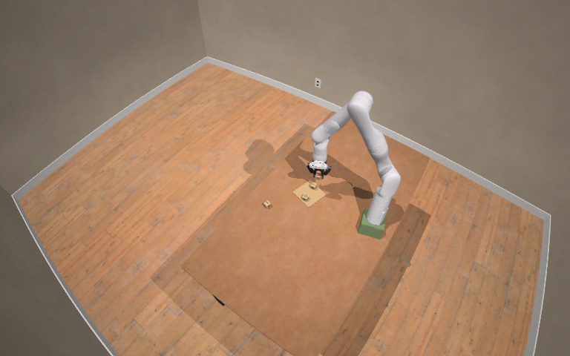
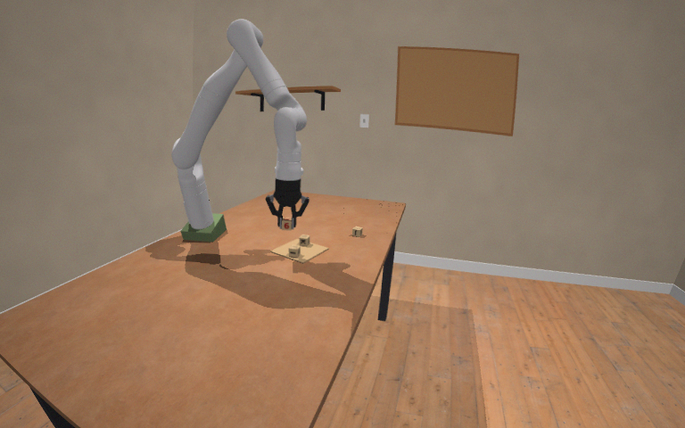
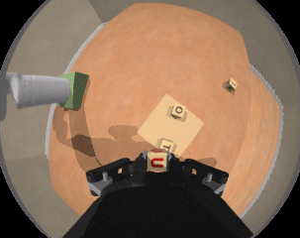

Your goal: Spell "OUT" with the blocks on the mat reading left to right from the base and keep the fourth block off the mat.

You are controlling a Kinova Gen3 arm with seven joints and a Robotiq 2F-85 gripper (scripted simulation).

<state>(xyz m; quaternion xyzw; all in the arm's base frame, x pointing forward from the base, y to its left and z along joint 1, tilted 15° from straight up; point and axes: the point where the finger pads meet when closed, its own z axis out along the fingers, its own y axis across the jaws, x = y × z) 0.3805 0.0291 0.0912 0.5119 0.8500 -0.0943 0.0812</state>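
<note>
Right now the tan mat is 1 cm ahead of my hand, 6 cm to the left of it and 11 cm below it. Round my hand: letter block 11 cm to the left, 10 cm below.
</note>
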